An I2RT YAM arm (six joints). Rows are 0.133 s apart.
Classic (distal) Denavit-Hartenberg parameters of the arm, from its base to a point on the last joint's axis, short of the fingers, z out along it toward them. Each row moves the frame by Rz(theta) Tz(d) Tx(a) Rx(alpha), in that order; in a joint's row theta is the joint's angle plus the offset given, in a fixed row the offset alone. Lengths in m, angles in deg.
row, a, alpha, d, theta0
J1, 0.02, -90, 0.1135, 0
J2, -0.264, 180, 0, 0
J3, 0.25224, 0, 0, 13.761
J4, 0.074, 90, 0, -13.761
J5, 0, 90, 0, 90
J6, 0, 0, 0.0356, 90
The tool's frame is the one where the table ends.
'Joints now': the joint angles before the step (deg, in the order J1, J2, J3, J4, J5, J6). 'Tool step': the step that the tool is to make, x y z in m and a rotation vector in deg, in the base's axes. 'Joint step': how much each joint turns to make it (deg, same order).
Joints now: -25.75 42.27 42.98 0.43 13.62 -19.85
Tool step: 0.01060 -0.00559 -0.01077 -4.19 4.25 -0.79
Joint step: 0.00 2.55 -1.67 3.61 0.71 -5.80
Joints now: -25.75 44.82 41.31 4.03 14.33 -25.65
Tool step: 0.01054 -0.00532 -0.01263 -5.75 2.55 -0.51
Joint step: 0.00 2.63 -2.98 7.45 0.35 -6.51
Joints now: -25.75 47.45 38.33 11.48 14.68 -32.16
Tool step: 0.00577 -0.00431 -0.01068 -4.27 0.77 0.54
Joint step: -0.61 1.85 -2.82 6.87 -1.40 -4.22
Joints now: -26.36 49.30 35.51 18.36 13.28 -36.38
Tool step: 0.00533 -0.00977 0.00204 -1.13 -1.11 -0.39
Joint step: -1.93 2.73 0.70 3.61 -1.58 -0.36
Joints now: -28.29 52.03 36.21 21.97 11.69 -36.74
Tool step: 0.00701 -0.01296 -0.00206 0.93 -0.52 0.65
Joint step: -2.47 3.51 0.97 2.28 -2.99 1.41
